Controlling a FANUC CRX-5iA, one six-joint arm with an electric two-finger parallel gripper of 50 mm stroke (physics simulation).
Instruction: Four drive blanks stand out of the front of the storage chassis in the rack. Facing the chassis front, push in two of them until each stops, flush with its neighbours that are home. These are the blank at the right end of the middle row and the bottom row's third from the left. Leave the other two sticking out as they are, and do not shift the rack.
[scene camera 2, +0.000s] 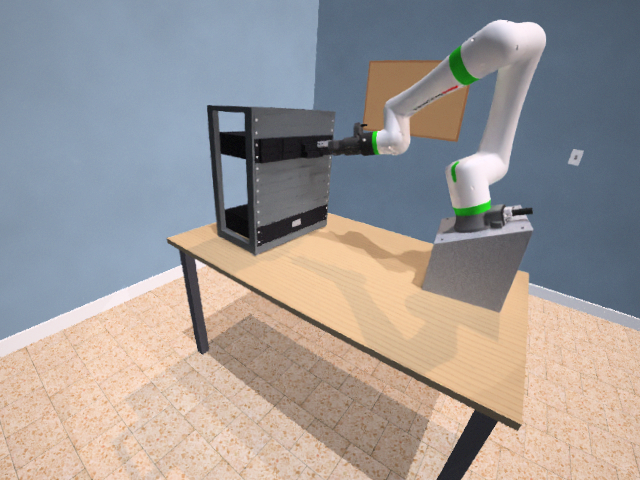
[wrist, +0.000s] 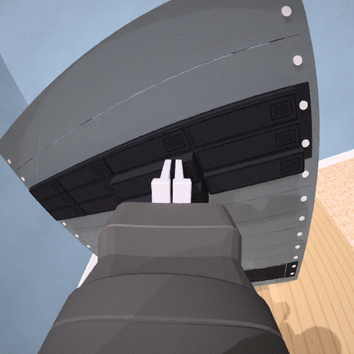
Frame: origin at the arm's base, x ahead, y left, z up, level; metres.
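Seen in the pictures: gripper, between the fingertips: (scene camera 2: 318, 144); arm's base, origin of its link: (scene camera 2: 475, 225).
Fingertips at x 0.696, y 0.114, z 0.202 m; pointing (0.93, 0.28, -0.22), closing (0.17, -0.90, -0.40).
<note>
Pixels of each thing's top centre, then the offset from my fingertips to it. "*": a spot on its surface instead. Level surfaces: height alone.
- storage chassis, a spot on its surface: (scene camera 2: 272, 149) * dx +0.013, dy +0.255, dz -0.006 m
- grey rack, centre of its top: (scene camera 2: 276, 108) dx +0.174, dy +0.094, dz +0.145 m
- wooden table, height of its surface: dz -0.455 m
My gripper (scene camera 2: 318, 144) (wrist: 173, 169) is shut and empty, its white fingertips close to the chassis front. The storage chassis (scene camera 2: 272, 149) (wrist: 46, 189) is black, with three rows of blanks, high in the grey rack (scene camera 2: 253, 180) (wrist: 250, 215). The right-end middle-row blank (wrist: 245, 149) looks about level with the one above. The middle row's third-from-left blank (wrist: 135, 179) sticks out, behind the fingertips in the wrist view. Below it, the bottom row's third-from-left blank is mostly hidden by the gripper; how far it stands out, and any contact, I cannot tell. The bottom-right blank (wrist: 250, 176) appears slightly proud.
Grey filler panels lie above and below the chassis. A second black unit (scene camera 2: 279, 227) (wrist: 267, 273) sits at the rack's bottom. The rack stands on the wooden table (scene camera 2: 310, 289) (wrist: 327, 260). The arm's grey pedestal (scene camera 2: 473, 263) stands at the table's other end.
</note>
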